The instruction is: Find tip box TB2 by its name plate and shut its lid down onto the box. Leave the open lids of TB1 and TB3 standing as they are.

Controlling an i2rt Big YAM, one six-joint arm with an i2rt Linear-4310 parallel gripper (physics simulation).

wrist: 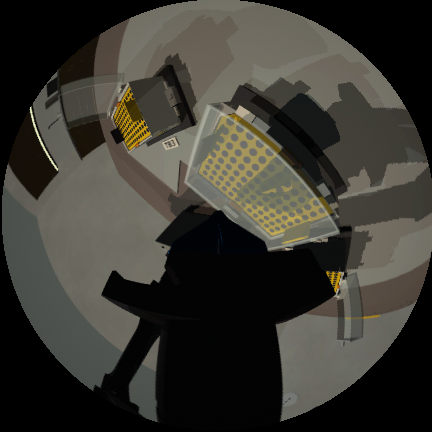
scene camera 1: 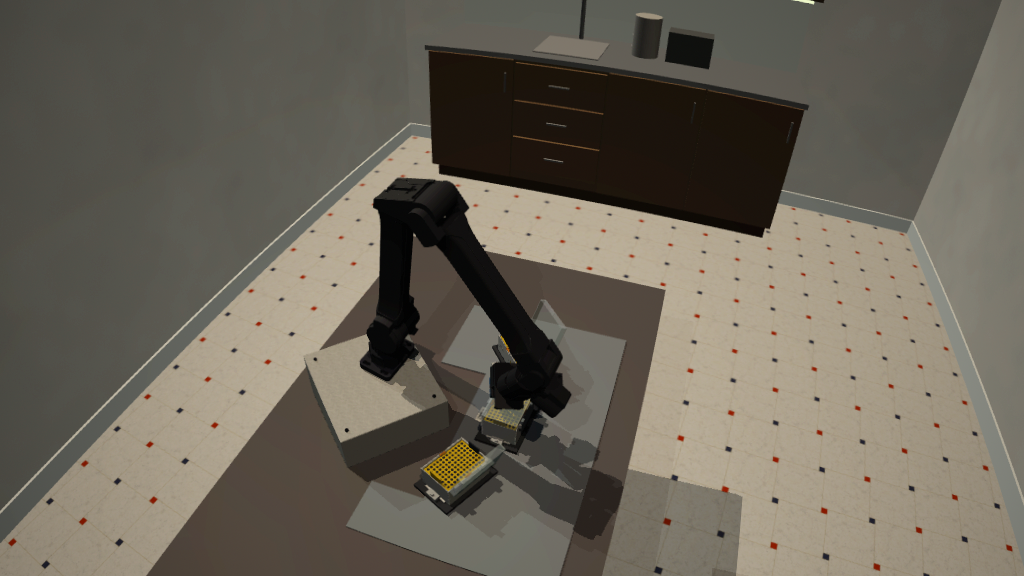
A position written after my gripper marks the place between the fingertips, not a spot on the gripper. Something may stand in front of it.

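Note:
Scene camera 1 shows my gripper [scene camera 1: 493, 393], a clear lid [scene camera 1: 468, 477], a clear lid [scene camera 1: 545, 318] and a clear lid [scene camera 1: 508, 418]. Wrist view: my gripper again [wrist: 217, 215], with a grey mat [wrist: 322, 93].

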